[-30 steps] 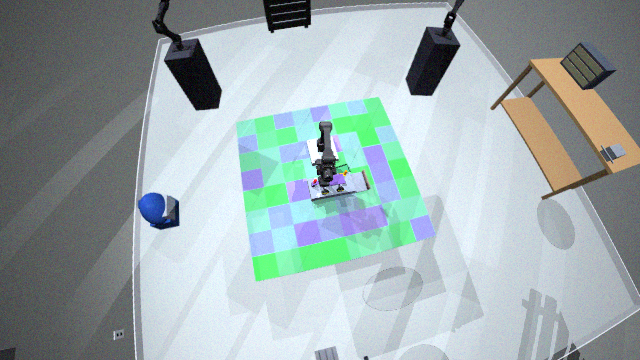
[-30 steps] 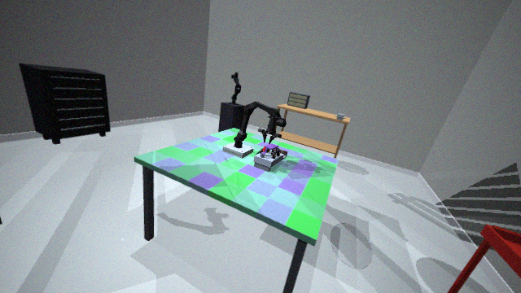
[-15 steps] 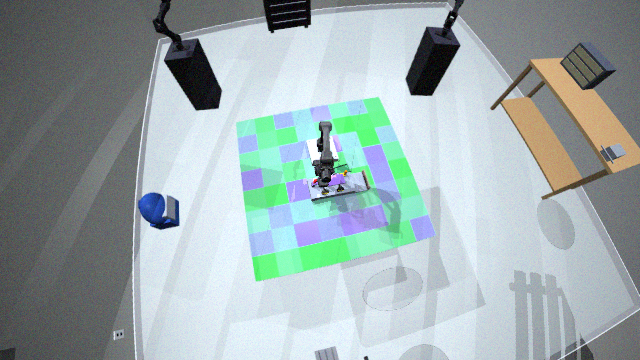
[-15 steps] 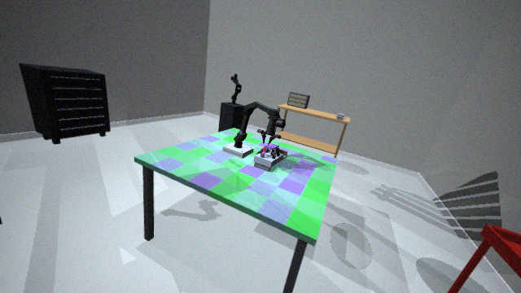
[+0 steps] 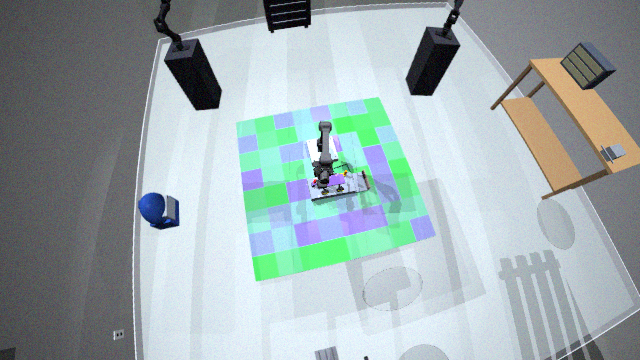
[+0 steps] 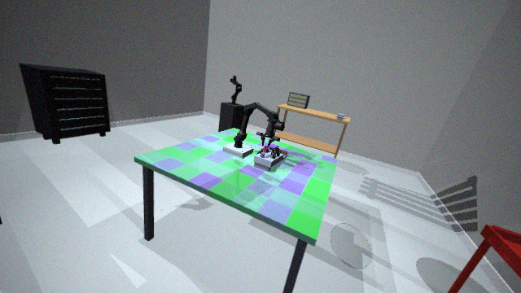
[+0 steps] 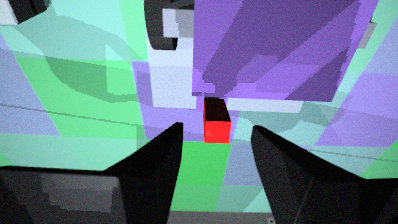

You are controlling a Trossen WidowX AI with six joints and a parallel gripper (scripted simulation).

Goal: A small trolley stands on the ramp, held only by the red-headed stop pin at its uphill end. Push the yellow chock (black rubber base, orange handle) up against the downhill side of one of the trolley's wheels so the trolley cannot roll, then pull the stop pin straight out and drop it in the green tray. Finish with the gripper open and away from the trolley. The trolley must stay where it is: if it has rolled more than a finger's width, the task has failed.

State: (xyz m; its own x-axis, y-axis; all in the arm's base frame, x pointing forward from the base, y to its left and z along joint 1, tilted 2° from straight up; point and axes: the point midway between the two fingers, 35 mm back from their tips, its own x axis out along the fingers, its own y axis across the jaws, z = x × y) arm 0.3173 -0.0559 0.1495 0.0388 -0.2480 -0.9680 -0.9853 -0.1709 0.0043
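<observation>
My gripper tip is now 4 cm above the stop pin and 1 cm to the left of it. Also, from my gripper tip: brown block (37 cm to the left, 14 cm below, 5 cm behind); then purple trolley (10 cm to the left, 6 cm below); then yellow chock (19 cm to the left, 9 cm below, 7 cm behind).
</observation>
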